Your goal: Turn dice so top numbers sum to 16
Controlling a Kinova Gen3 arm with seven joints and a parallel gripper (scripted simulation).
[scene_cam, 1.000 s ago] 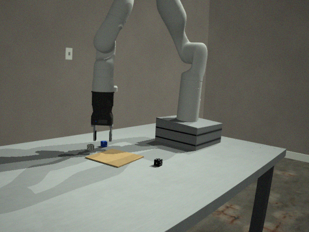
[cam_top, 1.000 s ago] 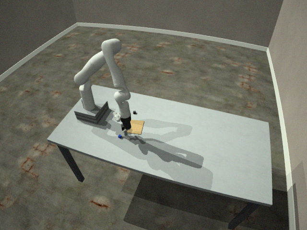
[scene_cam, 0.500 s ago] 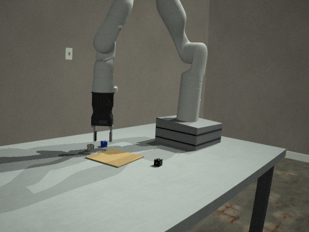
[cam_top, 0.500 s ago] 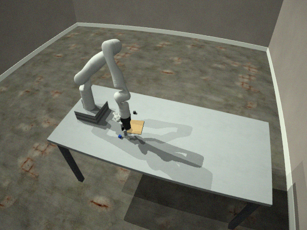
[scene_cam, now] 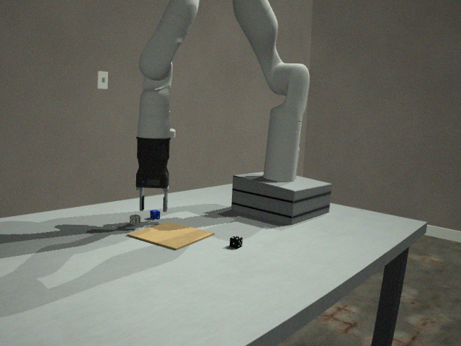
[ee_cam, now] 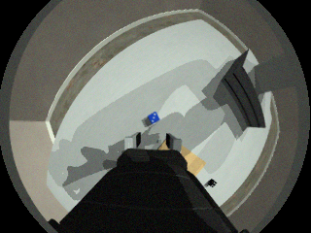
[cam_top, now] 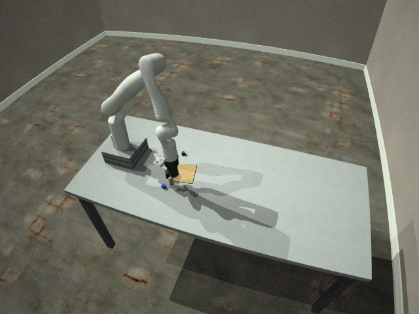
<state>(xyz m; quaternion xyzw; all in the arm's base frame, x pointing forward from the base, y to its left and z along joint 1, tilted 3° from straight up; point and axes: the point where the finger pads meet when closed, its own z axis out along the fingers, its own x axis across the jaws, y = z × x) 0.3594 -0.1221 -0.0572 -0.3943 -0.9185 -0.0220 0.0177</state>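
Now: the white die 40 mm ahead of my hand, 20 mm to the right of it and 40 mm below it. Also, from my hand: tan mat: 30 mm ahead, 100 mm to the left, 50 mm below; then blue die: 30 mm behind, 30 mm to the right, 40 mm below; then black die: 20 mm behind, 250 mm to the left, 40 mm below.
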